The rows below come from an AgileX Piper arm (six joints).
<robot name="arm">
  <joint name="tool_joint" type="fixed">
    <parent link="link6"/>
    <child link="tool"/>
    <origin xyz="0 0 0" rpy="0 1.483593 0"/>
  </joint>
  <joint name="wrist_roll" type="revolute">
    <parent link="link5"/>
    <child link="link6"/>
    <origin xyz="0.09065 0 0.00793"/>
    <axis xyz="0.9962 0 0.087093"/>
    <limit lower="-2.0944" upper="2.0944"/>
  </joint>
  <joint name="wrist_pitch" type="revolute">
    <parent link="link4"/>
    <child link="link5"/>
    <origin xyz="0 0 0"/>
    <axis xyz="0 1 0"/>
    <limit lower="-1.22" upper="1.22"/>
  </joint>
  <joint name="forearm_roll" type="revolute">
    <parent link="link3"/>
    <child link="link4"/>
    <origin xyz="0.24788 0 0.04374"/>
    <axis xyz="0.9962 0 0.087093"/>
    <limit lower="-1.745" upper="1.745"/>
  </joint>
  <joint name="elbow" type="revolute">
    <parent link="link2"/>
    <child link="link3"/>
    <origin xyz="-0.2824 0 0.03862"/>
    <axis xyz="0 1 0"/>
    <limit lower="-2.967" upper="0"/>
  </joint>
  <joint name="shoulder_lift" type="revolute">
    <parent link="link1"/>
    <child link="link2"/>
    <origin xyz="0 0 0"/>
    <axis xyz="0 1 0"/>
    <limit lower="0" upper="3.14"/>
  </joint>
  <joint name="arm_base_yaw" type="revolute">
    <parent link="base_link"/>
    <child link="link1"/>
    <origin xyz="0 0 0.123"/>
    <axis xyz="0 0 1"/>
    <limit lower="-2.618" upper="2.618"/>
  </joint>
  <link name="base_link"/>
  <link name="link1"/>
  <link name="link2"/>
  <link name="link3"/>
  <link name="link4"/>
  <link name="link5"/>
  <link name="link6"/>
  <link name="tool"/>
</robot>
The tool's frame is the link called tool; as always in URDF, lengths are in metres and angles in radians.
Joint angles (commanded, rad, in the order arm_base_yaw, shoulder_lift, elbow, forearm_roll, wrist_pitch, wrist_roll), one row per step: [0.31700, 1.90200, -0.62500, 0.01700, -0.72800, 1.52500]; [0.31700, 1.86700, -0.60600, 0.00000, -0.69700, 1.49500]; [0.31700, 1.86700, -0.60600, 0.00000, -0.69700, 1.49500]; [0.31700, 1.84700, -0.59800, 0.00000, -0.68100, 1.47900]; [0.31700, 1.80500, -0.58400, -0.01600, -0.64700, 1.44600]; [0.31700, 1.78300, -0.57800, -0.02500, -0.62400, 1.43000]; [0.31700, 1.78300, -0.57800, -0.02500, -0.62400, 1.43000]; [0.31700, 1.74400, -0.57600, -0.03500, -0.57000, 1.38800]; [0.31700, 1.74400, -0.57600, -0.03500, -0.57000, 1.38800]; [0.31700, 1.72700, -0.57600, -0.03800, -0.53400, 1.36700]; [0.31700, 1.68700, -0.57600, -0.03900, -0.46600, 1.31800]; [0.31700, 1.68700, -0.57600, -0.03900, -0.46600, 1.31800]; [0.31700, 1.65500, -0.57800, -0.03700, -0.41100, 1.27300]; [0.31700, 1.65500, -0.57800, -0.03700, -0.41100, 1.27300]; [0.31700, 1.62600, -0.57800, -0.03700, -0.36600, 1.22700]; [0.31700, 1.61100, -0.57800, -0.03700, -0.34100, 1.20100]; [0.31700, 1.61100, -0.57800, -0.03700, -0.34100, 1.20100]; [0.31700, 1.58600, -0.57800, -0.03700, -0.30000, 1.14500]
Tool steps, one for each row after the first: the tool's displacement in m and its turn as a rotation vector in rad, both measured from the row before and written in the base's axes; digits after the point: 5 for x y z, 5 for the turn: [-0.00604, -0.00090, 0.00497, -0.03605, 0.00414, 0.02940]; [0.00000, 0.00000, 0.00000, 0.00000, 0.00000, 0.00000]; [-0.00257, -0.00084, 0.00344, -0.01474, -0.00063, 0.00737]; [-0.00519, -0.00078, 0.00752, -0.03605, -0.00568, 0.02983]; [-0.00271, -0.00042, 0.00368, -0.01962, 0.00072, 0.01545]; [0.00000, 0.00000, 0.00000, 0.00000, 0.00000, 0.00000]; [-0.00333, -0.00068, 0.00716, -0.04573, 0.00212, 0.02840]; [0.00000, 0.00000, 0.00000, 0.00000, 0.00000, 0.00000]; [-0.00184, -0.00056, 0.00230, -0.02556, 0.01116, 0.01245]; [-0.00382, -0.00143, 0.00669, -0.05089, 0.01177, 0.02491]; [0.00000, 0.00000, 0.00000, 0.00000, 0.00000, 0.00000]; [-0.00285, -0.00120, 0.00571, -0.04299, 0.00719, 0.02142]; [0.00000, 0.00000, 0.00000, 0.00000, 0.00000, 0.00000]; [-0.00303, -0.00114, 0.00508, -0.04247, 0.00219, 0.02454]; [-0.00172, -0.00065, 0.00248, -0.02411, 0.00225, 0.01414]; [0.00000, 0.00000, 0.00000, 0.00000, 0.00000, 0.00000]; [-0.00296, -0.00111, 0.00414, -0.04945, -0.00010, 0.03131]
